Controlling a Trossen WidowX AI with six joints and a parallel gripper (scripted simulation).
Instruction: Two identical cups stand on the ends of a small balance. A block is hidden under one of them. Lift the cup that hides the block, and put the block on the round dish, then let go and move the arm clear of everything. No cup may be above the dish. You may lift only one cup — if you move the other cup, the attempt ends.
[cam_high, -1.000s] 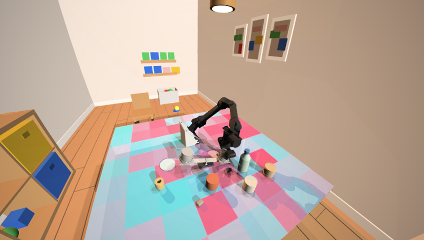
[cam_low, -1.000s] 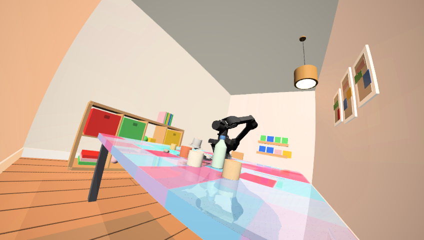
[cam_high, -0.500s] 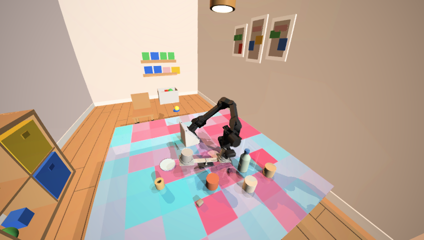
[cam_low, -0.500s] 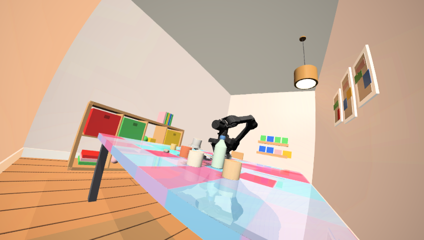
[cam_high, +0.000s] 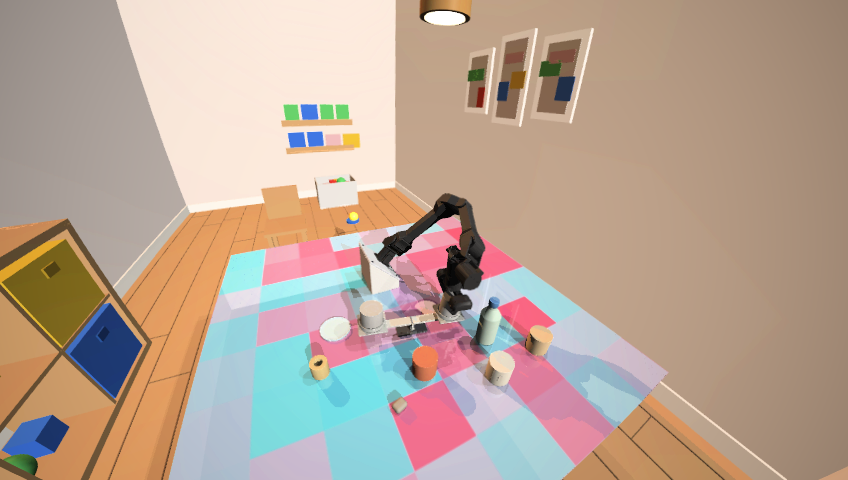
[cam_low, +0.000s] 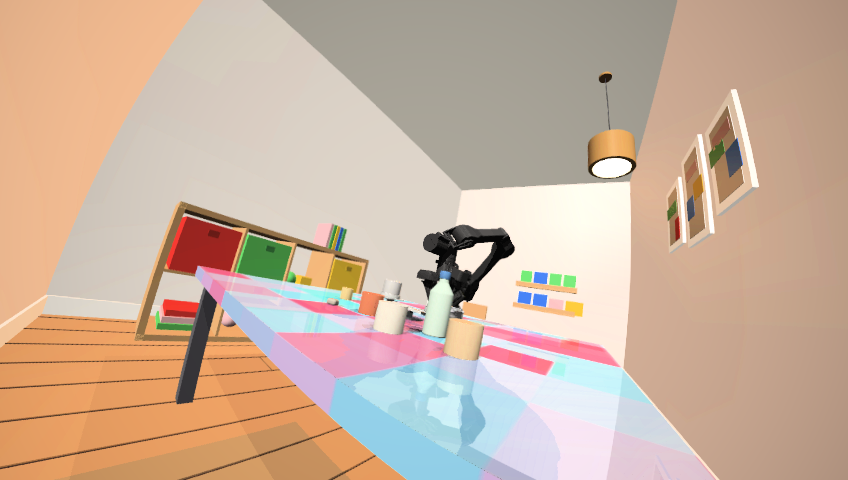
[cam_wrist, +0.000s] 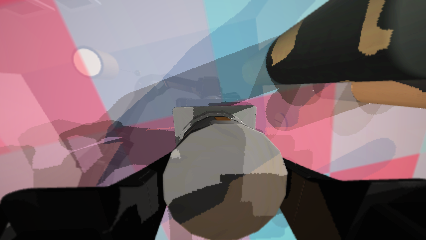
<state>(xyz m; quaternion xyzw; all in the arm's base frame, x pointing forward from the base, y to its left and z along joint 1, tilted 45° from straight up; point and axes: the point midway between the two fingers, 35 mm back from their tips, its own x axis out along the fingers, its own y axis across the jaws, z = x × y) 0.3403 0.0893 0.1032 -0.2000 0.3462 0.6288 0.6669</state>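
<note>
Now: the bottle 120 mm ahead of my gripper tip, 70 mm to the left of it and 40 mm above it. From my gripper tip the other things lie so: pebble (210 mm ahead, 260 mm to the right, 60 mm below); orange cylinder (140 mm ahead, 140 mm to the right, 30 mm below); block (10 mm below).
</note>
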